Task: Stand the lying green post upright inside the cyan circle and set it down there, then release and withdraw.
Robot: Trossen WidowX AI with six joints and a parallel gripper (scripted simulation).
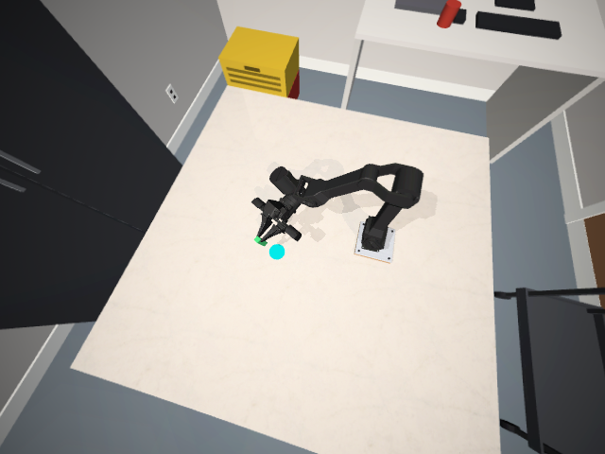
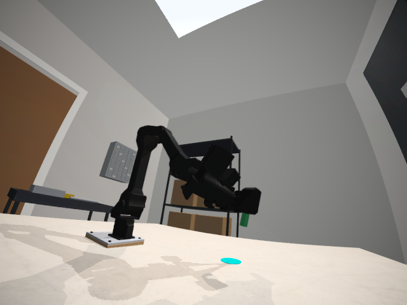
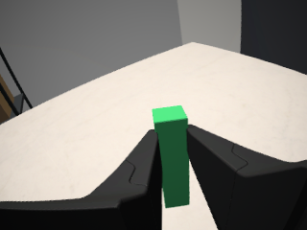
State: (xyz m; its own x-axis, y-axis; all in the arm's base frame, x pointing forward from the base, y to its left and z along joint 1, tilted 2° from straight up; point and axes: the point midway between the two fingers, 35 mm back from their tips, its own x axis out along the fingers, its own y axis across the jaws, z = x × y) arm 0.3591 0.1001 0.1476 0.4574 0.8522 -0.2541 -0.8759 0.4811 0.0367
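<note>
Now: gripper tip 15 cm above the cyan circle, 4 cm past it and 1 cm to the left of it. Also, from my gripper tip: green post (2 cm below).
</note>
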